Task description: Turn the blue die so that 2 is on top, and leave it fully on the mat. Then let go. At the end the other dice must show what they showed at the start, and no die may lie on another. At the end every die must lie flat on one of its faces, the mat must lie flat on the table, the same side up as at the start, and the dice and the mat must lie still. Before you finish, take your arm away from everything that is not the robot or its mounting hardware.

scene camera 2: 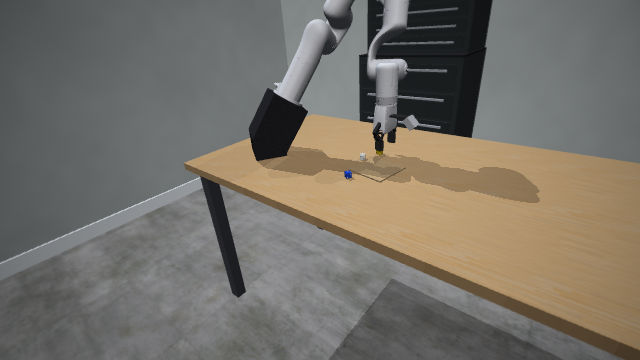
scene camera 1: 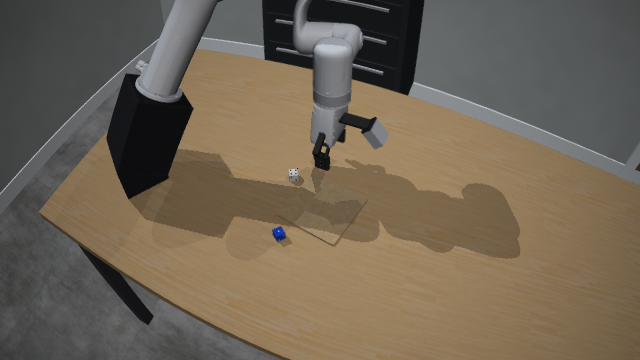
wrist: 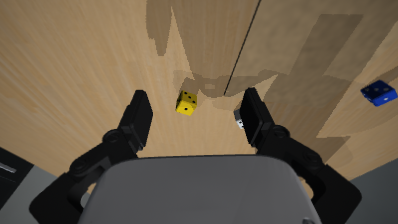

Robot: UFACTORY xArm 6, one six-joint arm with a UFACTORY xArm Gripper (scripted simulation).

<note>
The pictures show: my gripper and a mat.
My gripper also shows in scene camera 2 and in the wrist view.
</note>
